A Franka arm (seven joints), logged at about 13 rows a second.
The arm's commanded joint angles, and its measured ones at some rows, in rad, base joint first. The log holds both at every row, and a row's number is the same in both.
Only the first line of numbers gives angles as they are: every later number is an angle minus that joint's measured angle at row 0.
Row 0, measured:
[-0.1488, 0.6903, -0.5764, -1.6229, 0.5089, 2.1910, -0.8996]
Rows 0 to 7, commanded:
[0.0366, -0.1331, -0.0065, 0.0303, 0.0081, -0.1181, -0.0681]
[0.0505, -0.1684, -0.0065, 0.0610, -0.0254, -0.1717, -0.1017]
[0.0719, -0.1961, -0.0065, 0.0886, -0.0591, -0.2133, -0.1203]
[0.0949, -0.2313, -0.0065, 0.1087, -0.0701, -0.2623, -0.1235]
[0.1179, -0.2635, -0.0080, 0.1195, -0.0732, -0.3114, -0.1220]
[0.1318, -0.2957, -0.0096, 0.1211, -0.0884, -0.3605, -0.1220]
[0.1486, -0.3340, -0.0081, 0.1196, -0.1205, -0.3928, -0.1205]
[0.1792, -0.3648, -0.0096, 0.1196, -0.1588, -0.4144, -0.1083]
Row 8, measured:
[0.1410, -0.3034, -0.0018, 0.1338, -0.1028, -0.3670, -0.1038]
